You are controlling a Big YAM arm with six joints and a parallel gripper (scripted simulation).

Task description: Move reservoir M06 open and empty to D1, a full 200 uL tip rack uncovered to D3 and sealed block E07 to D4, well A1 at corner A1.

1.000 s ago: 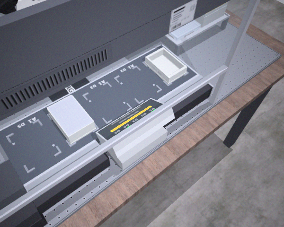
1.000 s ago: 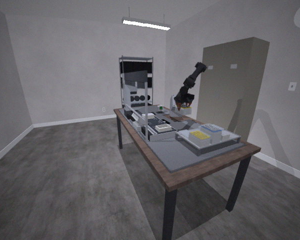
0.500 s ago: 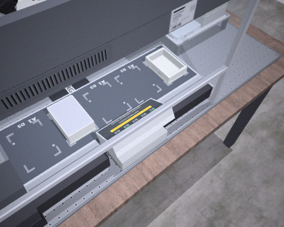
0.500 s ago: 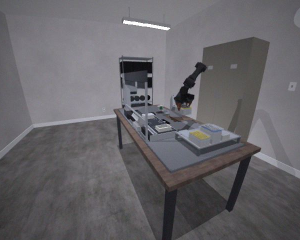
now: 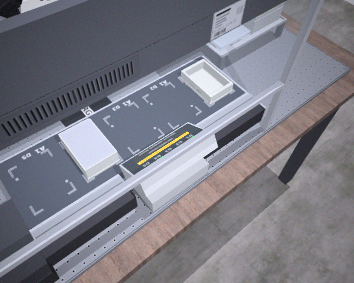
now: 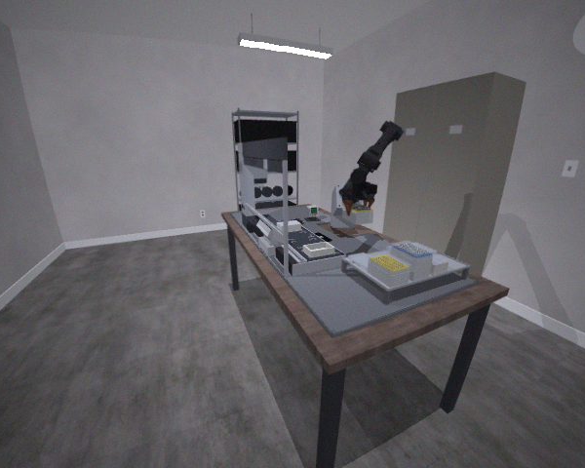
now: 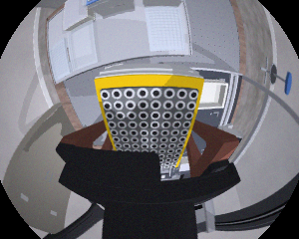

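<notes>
Right now my hand is 1 cm short of the yellow tip rack, 1 cm to the left of it and 1 cm below it. Also, from my hand: clear flat plate 4 cm ahead, 15 cm to the left, 16 cm below; white one-well reservoir 17 cm ahead, 2 cm to the right, 17 cm below; shelf 13 cm behind, 21 cm to the left, 18 cm below.
</notes>
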